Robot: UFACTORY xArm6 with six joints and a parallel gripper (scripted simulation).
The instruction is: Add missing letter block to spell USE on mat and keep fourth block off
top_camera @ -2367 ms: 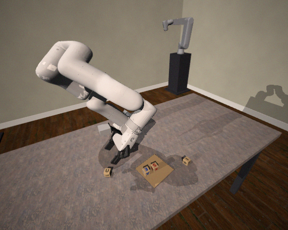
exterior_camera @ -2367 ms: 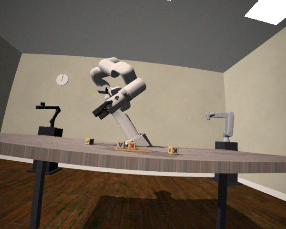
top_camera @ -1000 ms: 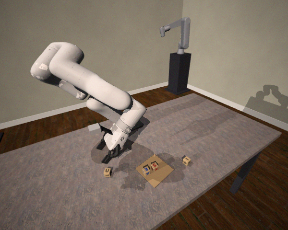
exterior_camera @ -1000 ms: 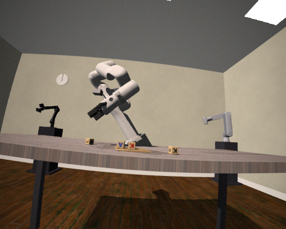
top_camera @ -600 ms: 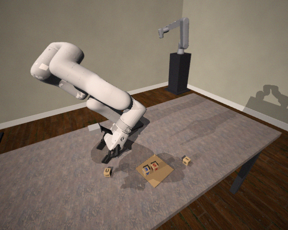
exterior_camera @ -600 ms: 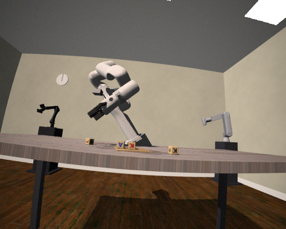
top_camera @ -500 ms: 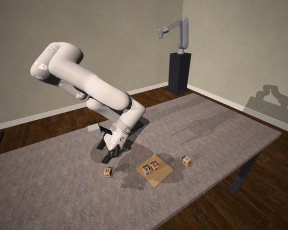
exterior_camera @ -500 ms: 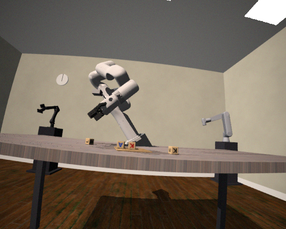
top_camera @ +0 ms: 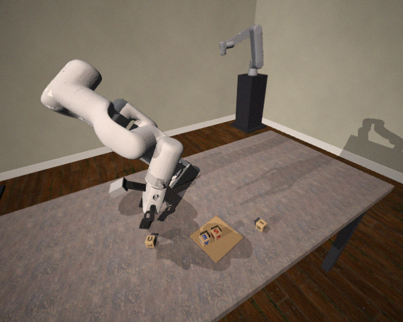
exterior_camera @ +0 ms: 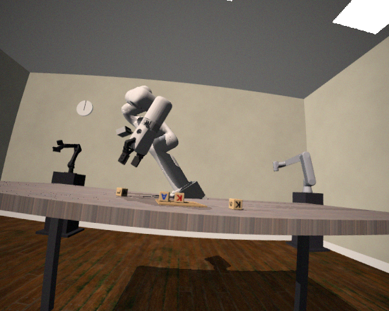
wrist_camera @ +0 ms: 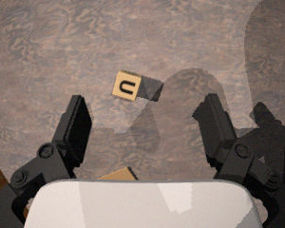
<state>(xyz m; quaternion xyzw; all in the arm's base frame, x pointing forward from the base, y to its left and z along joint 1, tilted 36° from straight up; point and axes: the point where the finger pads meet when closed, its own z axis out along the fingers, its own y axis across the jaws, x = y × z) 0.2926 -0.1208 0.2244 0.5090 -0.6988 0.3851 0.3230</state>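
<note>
My gripper is now 20 mm short of the block, 10 mm to the left of it and 120 mm above it. Round my hand: tan mat: 120 mm ahead, 210 mm to the left, 130 mm below.
</note>
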